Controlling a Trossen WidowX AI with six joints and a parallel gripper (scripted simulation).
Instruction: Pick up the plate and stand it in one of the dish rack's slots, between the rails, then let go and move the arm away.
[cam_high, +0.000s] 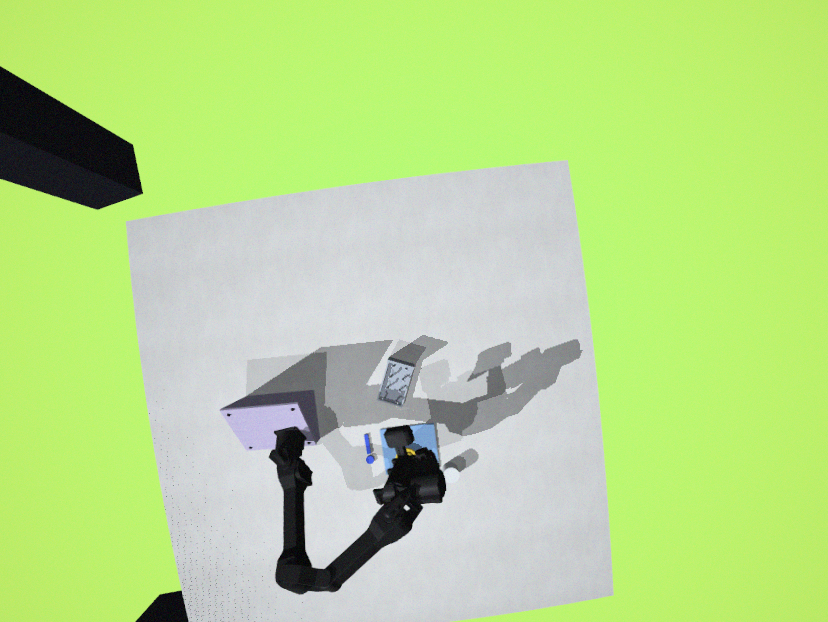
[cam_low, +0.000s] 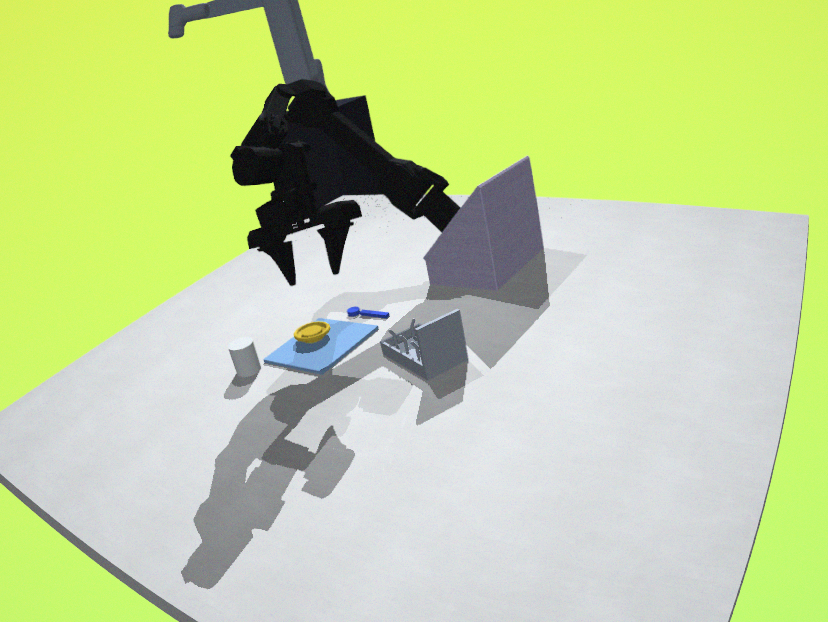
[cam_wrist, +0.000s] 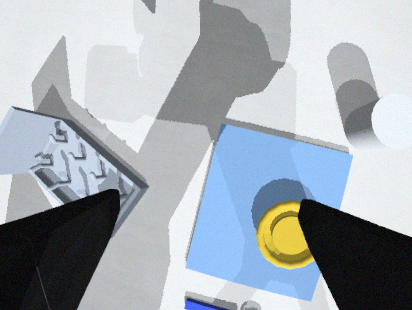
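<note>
The yellow plate is 4 cm behind my gripper tip, 6 cm to the right of it and 11 cm below it. The rest, counted from my gripper tip: grey dish rack (1 cm behind, 15 cm to the left, 11 cm below); then white cylinder cup (6 cm ahead, 13 cm to the right, 11 cm below); then blue mat (3 cm behind, 4 cm to the right, 13 cm below).
</note>
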